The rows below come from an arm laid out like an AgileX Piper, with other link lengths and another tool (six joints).
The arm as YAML. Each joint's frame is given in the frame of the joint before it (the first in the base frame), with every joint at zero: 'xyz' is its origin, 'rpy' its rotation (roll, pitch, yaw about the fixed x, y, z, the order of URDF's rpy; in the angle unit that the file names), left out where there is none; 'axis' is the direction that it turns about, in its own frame. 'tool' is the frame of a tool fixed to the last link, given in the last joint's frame.
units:
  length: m
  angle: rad
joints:
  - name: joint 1
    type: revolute
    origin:
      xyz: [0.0, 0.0, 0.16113]
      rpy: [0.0, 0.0, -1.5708]
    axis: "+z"
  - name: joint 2
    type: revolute
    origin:
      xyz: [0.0, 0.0, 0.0]
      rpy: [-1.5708, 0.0, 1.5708]
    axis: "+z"
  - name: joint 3
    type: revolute
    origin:
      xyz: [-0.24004, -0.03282, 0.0]
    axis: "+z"
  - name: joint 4
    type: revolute
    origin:
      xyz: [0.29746, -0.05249, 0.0]
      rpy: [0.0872, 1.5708, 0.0]
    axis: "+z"
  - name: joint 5
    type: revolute
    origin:
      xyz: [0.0, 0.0, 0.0]
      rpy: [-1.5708, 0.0, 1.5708]
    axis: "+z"
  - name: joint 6
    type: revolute
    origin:
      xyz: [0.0, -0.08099, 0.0]
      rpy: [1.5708, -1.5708, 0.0]
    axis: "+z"
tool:
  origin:
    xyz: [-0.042, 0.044, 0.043]
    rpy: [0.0, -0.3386, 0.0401]
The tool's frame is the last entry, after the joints.
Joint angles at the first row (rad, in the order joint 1, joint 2, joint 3, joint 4, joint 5, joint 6):
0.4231 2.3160 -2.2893 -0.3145 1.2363 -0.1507
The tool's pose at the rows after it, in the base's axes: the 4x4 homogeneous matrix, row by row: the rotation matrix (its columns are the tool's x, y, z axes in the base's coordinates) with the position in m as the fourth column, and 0 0 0 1 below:
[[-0.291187 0.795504 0.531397 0.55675], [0.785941 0.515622 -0.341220 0.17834], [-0.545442 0.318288 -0.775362 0.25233], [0 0 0 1]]
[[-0.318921 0.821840 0.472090 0.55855], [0.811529 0.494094 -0.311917 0.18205], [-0.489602 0.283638 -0.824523 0.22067], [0 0 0 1]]
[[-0.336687 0.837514 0.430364 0.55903], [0.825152 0.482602 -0.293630 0.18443], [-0.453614 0.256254 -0.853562 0.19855], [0 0 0 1]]
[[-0.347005 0.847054 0.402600 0.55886], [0.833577 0.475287 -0.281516 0.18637], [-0.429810 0.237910 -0.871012 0.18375], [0 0 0 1]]
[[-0.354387 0.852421 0.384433 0.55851], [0.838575 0.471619 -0.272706 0.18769], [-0.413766 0.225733 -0.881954 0.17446], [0 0 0 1]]
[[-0.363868 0.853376 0.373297 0.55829], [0.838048 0.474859 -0.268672 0.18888], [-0.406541 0.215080 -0.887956 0.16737], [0 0 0 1]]
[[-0.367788 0.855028 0.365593 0.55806], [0.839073 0.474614 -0.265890 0.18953], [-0.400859 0.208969 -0.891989 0.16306], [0 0 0 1]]
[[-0.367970 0.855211 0.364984 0.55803], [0.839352 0.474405 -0.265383 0.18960], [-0.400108 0.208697 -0.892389 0.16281], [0 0 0 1]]
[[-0.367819 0.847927 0.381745 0.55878], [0.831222 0.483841 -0.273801 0.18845], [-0.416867 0.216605 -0.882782 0.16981], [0 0 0 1]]
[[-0.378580 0.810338 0.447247 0.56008], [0.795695 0.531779 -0.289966 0.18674], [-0.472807 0.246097 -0.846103 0.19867], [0 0 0 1]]
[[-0.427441 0.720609 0.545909 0.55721], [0.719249 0.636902 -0.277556 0.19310], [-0.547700 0.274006 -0.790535 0.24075], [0 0 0 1]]
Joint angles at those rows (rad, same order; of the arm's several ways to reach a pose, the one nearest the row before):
0.4103 2.3553 -2.2893 -0.2318 1.2375 -0.1230
0.4051 2.4032 -2.2893 -0.1663 1.2375 -0.1175
0.4019 2.4374 -2.2894 -0.1248 1.2375 -0.1167
0.4007 2.4605 -2.2893 -0.0983 1.2365 -0.1156
0.3999 2.4750 -2.2893 -0.0802 1.2366 -0.1167
0.3999 2.4864 -2.2893 -0.0710 1.2365 -0.1223
0.3999 2.4933 -2.2893 -0.0646 1.2366 -0.1235
0.3999 2.4937 -2.2893 -0.0638 1.2366 -0.1235
0.3999 2.4831 -2.2893 -0.0807 1.2366 -0.1297
0.4011 2.4380 -2.2893 -0.1317 1.2374 -0.1722
0.4105 2.3706 -2.2893 -0.1807 1.2373 -0.2859

